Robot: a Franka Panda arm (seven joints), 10 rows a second.
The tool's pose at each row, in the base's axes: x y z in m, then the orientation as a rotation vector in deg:
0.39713, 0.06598, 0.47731, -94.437, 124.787, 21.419
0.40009, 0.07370, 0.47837, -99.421, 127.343, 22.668
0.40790, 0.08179, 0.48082, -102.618, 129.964, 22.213
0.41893, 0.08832, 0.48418, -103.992, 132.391, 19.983
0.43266, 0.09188, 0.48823, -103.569, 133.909, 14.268
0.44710, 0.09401, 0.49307, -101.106, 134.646, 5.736
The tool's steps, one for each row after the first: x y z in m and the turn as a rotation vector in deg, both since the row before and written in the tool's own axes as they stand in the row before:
-0.00782, -0.00073, 0.00280, -3.789, 3.845, -0.868
-0.00996, -0.00559, 0.00137, -1.994, 3.514, -0.159
-0.00963, -0.00907, -0.00079, -0.122, 2.988, 0.415
-0.00772, -0.01225, -0.00285, 2.928, 2.666, 0.533
-0.00673, -0.01334, -0.00366, 5.532, 2.367, 0.992

